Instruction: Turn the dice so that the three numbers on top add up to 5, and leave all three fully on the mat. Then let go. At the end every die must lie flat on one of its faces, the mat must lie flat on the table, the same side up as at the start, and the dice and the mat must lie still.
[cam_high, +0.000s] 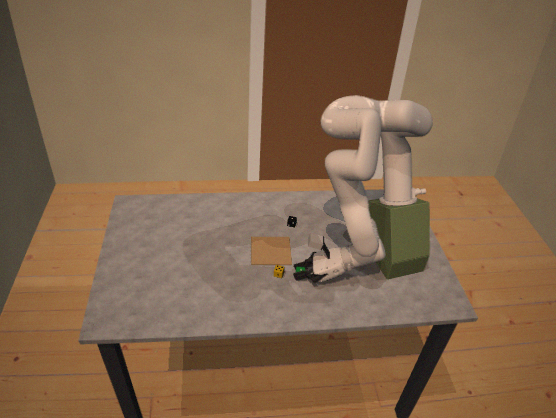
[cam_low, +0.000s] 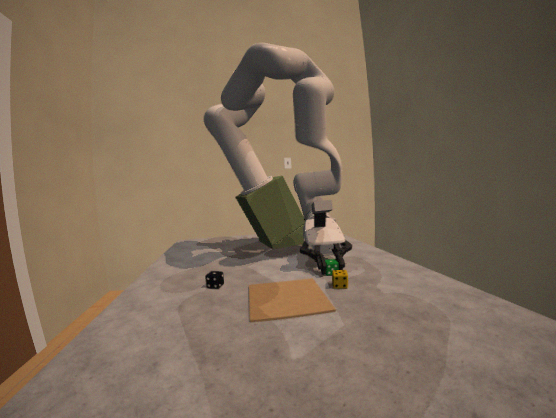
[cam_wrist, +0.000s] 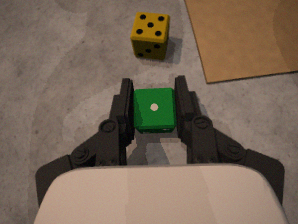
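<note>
Right now my hand is 7 cm short of the yellow die, 1 cm to the left of it and 1 cm above it. From my hand the other things lie so: tan mat: 8 cm ahead, 13 cm to the right, 2 cm below; then green die: 1 cm below; then black die: 2 cm behind, 26 cm to the right, 1 cm below.
</note>
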